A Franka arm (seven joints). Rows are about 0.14 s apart.
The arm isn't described. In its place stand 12 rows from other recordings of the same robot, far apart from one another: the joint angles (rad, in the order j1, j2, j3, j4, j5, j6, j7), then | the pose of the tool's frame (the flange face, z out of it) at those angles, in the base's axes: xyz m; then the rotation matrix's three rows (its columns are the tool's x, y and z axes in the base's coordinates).
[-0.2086, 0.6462, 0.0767, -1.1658, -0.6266, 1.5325, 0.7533] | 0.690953 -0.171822 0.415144; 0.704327 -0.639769 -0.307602; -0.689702 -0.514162 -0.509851; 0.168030 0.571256 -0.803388
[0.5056, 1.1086, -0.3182, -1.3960, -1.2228, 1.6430, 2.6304] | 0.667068 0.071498 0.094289; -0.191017 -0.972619 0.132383; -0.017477 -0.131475 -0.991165; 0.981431 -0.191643 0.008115
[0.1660, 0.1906, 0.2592, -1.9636, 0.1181, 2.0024, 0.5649] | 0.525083 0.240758 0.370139; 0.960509 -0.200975 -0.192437; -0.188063 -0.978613 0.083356; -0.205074 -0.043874 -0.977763
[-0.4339, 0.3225, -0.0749, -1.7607, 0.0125, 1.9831, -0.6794] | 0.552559 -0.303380 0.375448; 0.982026 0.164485 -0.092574; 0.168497 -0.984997 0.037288; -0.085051 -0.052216 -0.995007
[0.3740, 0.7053, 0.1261, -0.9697, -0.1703, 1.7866, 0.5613] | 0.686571 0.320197 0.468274; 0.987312 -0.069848 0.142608; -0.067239 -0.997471 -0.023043; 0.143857 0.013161 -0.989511
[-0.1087, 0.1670, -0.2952, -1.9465, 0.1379, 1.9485, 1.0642] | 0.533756 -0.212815 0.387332; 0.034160 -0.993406 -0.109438; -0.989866 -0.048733 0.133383; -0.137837 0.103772 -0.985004
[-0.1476, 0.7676, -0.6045, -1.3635, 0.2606, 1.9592, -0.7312] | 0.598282 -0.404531 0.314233; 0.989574 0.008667 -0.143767; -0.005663 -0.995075 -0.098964; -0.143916 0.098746 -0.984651
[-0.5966, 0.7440, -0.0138, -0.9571, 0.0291, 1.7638, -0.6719] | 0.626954 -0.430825 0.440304; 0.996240 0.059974 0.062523; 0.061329 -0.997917 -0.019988; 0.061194 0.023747 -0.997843
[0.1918, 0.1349, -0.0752, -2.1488, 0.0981, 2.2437, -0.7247] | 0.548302 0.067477 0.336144; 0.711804 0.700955 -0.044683; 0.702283 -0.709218 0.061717; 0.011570 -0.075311 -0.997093
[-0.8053, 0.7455, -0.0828, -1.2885, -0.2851, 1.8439, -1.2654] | 0.449709 -0.566731 0.295159; 0.813739 0.458978 -0.356605; 0.462844 -0.882815 -0.080083; -0.351573 -0.099886 -0.930816
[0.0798, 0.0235, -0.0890, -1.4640, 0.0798, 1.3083, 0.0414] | 0.533240 0.005808 0.640593; 0.983132 -0.043235 -0.177712; -0.029987 -0.996613 0.076570; -0.180421 -0.069949 -0.981099
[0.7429, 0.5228, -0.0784, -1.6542, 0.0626, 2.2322, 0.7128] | 0.534624 0.429332 0.313532; 0.996607 -0.072839 0.038340; -0.074503 -0.996253 0.043923; 0.034997 -0.046630 -0.998299
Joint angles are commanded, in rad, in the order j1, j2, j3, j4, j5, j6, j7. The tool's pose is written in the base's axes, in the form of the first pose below.
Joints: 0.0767 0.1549 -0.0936 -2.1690 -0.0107 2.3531 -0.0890
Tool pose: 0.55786 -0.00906 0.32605; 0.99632 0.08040 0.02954; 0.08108 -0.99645 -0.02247; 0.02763 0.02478 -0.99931
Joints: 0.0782 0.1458 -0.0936 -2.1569 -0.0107 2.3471 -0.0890
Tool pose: 0.56093 -0.00820 0.33578; 0.99566 0.08156 0.04473; 0.08259 -0.99634 -0.02185; 0.04279 0.02544 -0.99876
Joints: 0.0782 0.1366 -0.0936 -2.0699 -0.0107 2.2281 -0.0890
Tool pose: 0.57295 -0.00821 0.36847; 0.99650 0.08071 0.02191; 0.08118 -0.99647 -0.02151; 0.02009 0.02322 -0.99953
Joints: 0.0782 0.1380 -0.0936 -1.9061 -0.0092 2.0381 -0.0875
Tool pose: 0.59183 -0.00791 0.42587; 0.99701 0.07710 -0.00569; 0.07696 -0.99681 -0.02099; -0.00729 0.02049 -0.99976
